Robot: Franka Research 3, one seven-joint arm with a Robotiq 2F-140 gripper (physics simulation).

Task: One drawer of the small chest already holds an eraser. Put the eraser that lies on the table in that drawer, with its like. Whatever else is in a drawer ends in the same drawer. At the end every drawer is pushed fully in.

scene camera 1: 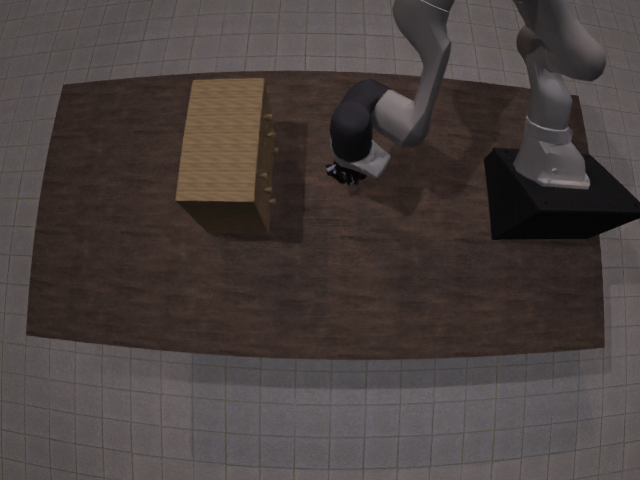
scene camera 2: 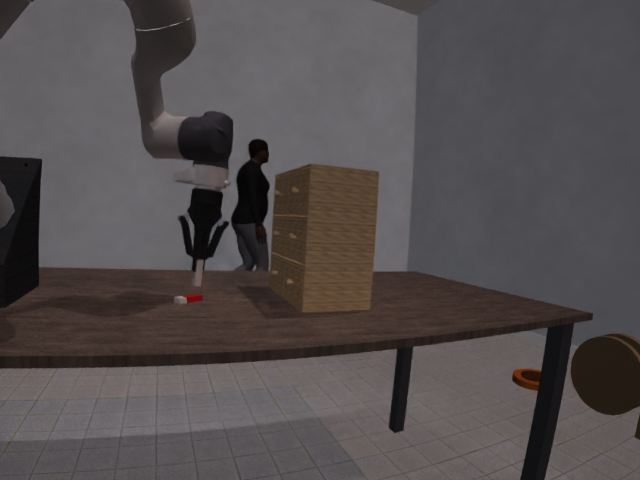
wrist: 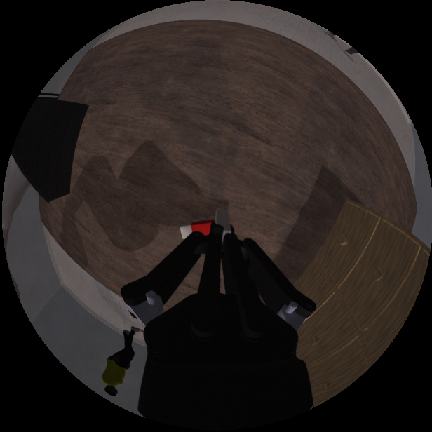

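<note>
A red eraser with a white end [scene camera 2: 191,298] [wrist: 201,228] lies flat on the table [scene camera 1: 330,299] [scene camera 2: 248,341] [wrist: 210,90]. In the wrist view the fingers hide part of it. My gripper [scene camera 1: 353,184] [scene camera 2: 197,284] [wrist: 220,217] points down, its fingers shut on nothing. The fingertips are a little above the table, over or beside the eraser's red end. The small wooden chest [scene camera 1: 222,139] [scene camera 2: 338,237] [wrist: 370,280] stands on the table, its knobbed drawer fronts facing the gripper's side. Its drawers look closed; their insides are hidden.
The arm's black base block [scene camera 1: 547,222] [scene camera 2: 20,227] [wrist: 55,145] stands at the opposite end of the table from the chest. A person in black [scene camera 2: 253,206] is behind the table. An orange ring [scene camera 2: 518,379] shows low beyond a table leg.
</note>
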